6 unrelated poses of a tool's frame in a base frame.
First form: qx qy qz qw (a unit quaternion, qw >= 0); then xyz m.
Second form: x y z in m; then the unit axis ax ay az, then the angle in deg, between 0 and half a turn. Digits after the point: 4 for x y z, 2 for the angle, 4 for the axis.
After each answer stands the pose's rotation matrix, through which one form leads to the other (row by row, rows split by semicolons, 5 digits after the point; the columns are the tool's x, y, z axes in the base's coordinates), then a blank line. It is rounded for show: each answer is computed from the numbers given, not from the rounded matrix.
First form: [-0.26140 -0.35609 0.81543 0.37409 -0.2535 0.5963 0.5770]
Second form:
[-0.2535 0.5963 0.5770 -0.2819 -0.3840 0.8793 136.06]
-0.58345 -0.42392 -0.69273; 0.79625 -0.46651 -0.38516; -0.15989 -0.77631 0.60974

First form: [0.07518 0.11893 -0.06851 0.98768 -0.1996 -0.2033 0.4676]
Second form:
[-0.1996 -0.2033 0.4676 0.4804 0.7600 -0.4378 18.01]
0.96232 0.15321 0.22463; -0.11745 0.97931 -0.16480; -0.24523 0.13221 0.96041

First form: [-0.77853 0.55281 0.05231 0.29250 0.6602 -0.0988 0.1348]
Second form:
[0.6602 -0.0988 0.1348 -0.8141 0.5781 0.0547 145.98]
0.38333 -0.89136 0.24194; -0.83016 -0.21769 0.51327; -0.40484 -0.39760 -0.82341

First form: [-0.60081 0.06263 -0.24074 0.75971 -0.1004 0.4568 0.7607]
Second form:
[-0.1004 0.4568 0.7607 -0.9239 0.0963 -0.3702 81.12]
0.87624 0.29052 0.38444; -0.44104 0.16215 0.88272; 0.19411 -0.94303 0.27022

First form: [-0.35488 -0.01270 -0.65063 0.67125 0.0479 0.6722 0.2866]
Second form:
[0.0479 0.6722 0.2866 -0.4788 -0.0171 -0.8778 95.67]
0.15304 0.88249 0.44474; -0.86446 -0.09852 0.49295; 0.47884 -0.45990 0.74780

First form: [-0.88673 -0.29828 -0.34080 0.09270 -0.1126 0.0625 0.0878]
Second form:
[-0.1126 0.0625 0.0878 -0.8906 -0.2996 -0.3423 169.36]
0.58977 0.59217 0.54909; 0.46580 -0.80487 0.36771; 0.65970 0.03891 -0.75052

